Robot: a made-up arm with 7 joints. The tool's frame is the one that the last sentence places.
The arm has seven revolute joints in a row. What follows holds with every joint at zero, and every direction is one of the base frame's.
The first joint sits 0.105 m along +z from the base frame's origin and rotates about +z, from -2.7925 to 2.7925 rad.
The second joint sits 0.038 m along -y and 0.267 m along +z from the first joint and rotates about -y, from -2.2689 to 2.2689 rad.
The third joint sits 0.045 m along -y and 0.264 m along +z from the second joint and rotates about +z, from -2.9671 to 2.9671 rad.
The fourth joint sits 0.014 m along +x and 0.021 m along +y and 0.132 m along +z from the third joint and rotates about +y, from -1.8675 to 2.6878 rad.
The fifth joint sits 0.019 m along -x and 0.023 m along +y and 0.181 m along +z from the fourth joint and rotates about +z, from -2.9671 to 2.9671 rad.
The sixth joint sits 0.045 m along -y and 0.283 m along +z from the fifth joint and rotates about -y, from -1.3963 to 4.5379 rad.
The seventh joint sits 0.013 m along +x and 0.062 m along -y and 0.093 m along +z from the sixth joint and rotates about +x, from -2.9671 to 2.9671 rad.
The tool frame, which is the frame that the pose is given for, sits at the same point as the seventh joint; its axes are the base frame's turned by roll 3.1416, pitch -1.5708 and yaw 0 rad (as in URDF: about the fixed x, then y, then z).
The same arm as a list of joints. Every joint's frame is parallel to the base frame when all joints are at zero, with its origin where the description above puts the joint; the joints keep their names.
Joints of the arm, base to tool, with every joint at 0 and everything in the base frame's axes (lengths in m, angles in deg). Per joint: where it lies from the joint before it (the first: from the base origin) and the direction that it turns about. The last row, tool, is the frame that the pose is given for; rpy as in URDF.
joint 1: axis 0 0 1 origin 0 0 0.105
joint 2: axis 0 -1 0 origin 0 -0.038 0.267
joint 3: axis 0 0 1 origin 0 -0.045 0.264
joint 4: axis 0 1 0 origin 0.014 0.021 0.132
joint 5: axis 0 0 1 origin -0.019 0.023 0.181
joint 6: axis 0 -1 0 origin 0 -0.045 0.283
joint 7: axis 1 0 0 origin 0.013 -0.062 0.093
tool: origin 0 0 0 rpy -180 -90 0
Joint limits (deg, base to tool): -160..160 -130..130 -170..170 -107..154 -170..170 -80..260 -170..170

